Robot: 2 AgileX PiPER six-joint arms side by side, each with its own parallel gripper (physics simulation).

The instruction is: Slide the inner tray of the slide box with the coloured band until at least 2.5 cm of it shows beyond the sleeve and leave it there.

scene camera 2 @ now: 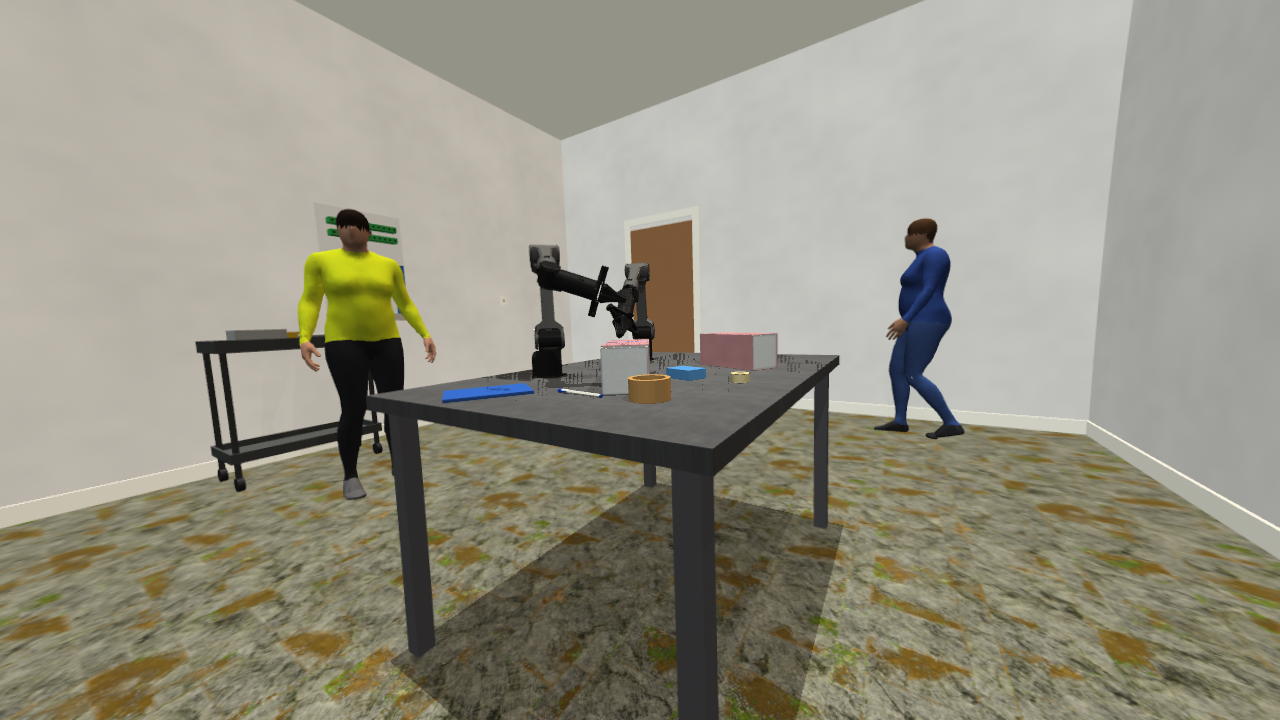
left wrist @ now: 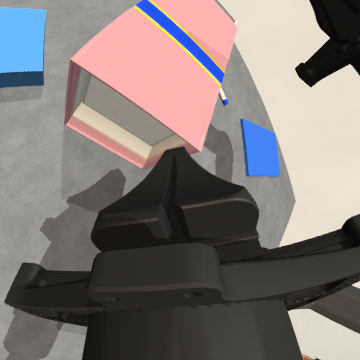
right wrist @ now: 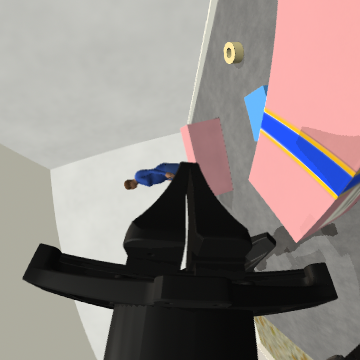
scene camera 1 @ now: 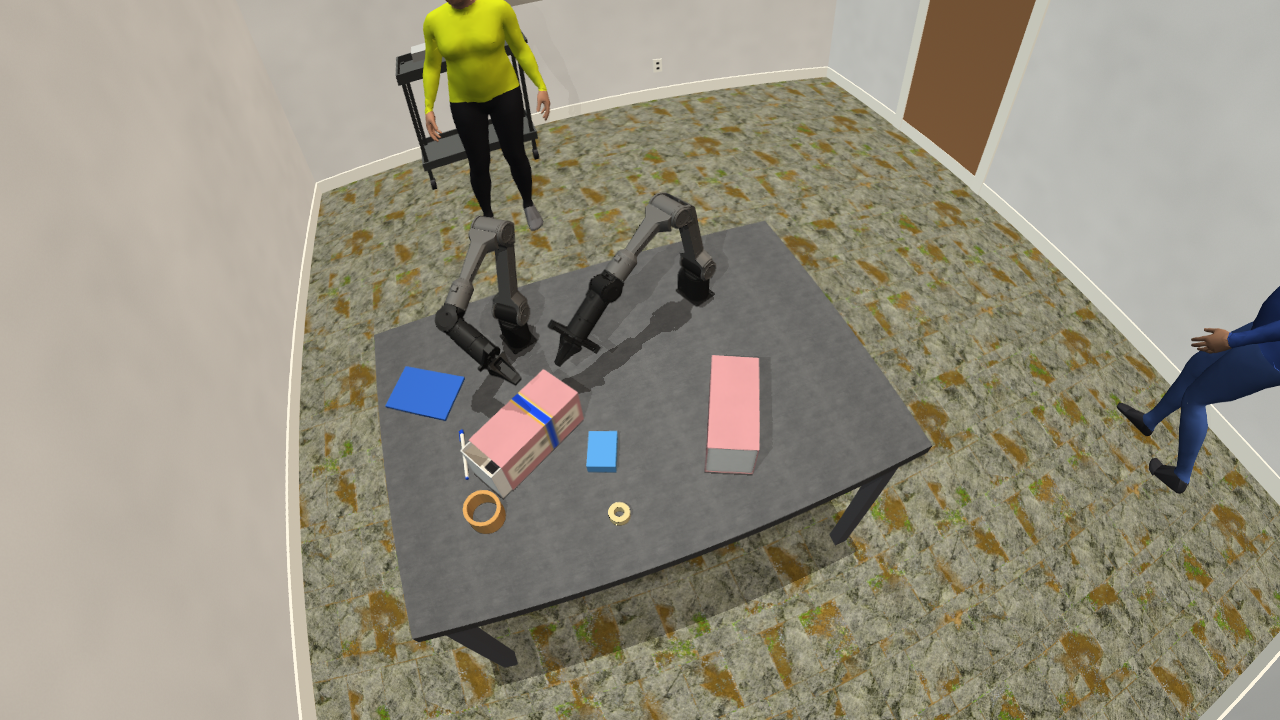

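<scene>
The pink slide box with the blue, yellow-edged band [scene camera 1: 505, 432] [left wrist: 145, 65] [right wrist: 305, 60] lies slantwise on the table. Its pale inner tray [scene camera 1: 480, 463] [scene camera 2: 623, 368] sticks out of the sleeve at the lower-left end in scene camera 1. At the opposite end, the tray's end wall [left wrist: 125, 107] sits recessed inside the sleeve. My left gripper [scene camera 1: 561, 360] [left wrist: 176, 160] is shut and empty, above and just outside that recessed end. My right gripper [scene camera 1: 516, 379] [right wrist: 187, 172] is shut and empty, above the box's upper-left side, apart from it.
A plain pink box [scene camera 1: 733, 401] [scene camera 2: 726, 349] [right wrist: 210, 157] stands at the right. A light blue block [scene camera 1: 602, 449] [left wrist: 21, 40], tape roll [scene camera 1: 618, 512] [right wrist: 233, 52], orange ring [scene camera 1: 484, 526] [scene camera 2: 648, 392], pen [scene camera 1: 464, 456] and blue flat panel [scene camera 1: 425, 392] [left wrist: 261, 150] lie around.
</scene>
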